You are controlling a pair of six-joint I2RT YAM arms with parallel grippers.
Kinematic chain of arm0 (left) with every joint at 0, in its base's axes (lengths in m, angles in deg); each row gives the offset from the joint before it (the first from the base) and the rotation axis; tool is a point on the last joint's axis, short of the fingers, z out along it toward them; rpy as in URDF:
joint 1: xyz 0 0 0.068 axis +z
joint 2: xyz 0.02 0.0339 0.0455 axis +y
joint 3: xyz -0.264 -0.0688 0 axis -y
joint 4: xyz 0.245 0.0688 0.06 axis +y
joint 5: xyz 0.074 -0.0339 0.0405 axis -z
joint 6: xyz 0.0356 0 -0.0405 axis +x
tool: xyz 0 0 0 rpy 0 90 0
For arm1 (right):
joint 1: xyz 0 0 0.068 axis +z
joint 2: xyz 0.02 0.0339 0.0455 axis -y
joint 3: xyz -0.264 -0.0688 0 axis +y
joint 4: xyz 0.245 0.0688 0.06 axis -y
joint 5: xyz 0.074 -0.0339 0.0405 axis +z
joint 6: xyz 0.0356 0 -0.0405 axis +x
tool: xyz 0 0 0 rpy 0 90 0
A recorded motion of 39 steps. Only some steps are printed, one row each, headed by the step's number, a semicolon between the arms.
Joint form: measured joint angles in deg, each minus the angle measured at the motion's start. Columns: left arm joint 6, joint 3, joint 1, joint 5, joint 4, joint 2; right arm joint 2, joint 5, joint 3, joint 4, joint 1, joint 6.
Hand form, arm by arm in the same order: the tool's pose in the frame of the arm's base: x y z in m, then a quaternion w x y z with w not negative. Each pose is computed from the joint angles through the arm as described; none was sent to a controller.
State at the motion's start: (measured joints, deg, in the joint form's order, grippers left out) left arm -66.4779 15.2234 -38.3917 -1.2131 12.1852 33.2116; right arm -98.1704 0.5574 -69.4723 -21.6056 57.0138 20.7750
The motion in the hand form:
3: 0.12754 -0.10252 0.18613 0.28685 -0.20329 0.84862 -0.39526; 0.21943 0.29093 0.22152 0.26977 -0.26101 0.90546 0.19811
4: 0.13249 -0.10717 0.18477 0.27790 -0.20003 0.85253 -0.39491; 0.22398 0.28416 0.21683 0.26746 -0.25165 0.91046 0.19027
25: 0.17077 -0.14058 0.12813 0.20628 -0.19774 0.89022 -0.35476; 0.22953 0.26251 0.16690 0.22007 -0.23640 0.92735 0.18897
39: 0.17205 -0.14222 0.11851 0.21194 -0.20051 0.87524 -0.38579; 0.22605 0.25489 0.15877 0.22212 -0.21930 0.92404 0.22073
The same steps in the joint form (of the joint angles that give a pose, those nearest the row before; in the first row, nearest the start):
3: 0.11 2.23 0.00 3.06 -4.59 8.19; 1.07 -0.96 1.99 0.33 -4.00 -0.06
4: 0.15 2.86 0.00 3.98 -6.29 11.28; 1.14 -1.14 2.95 0.44 -5.20 -0.07
25: 0.06 4.33 0.00 7.87 -25.55 41.59; -1.42 3.04 10.93 6.21 -8.55 0.17
39: -1.49 1.90 0.07 9.09 -35.28 45.20; -0.24 5.60 15.17 11.76 -9.22 2.32

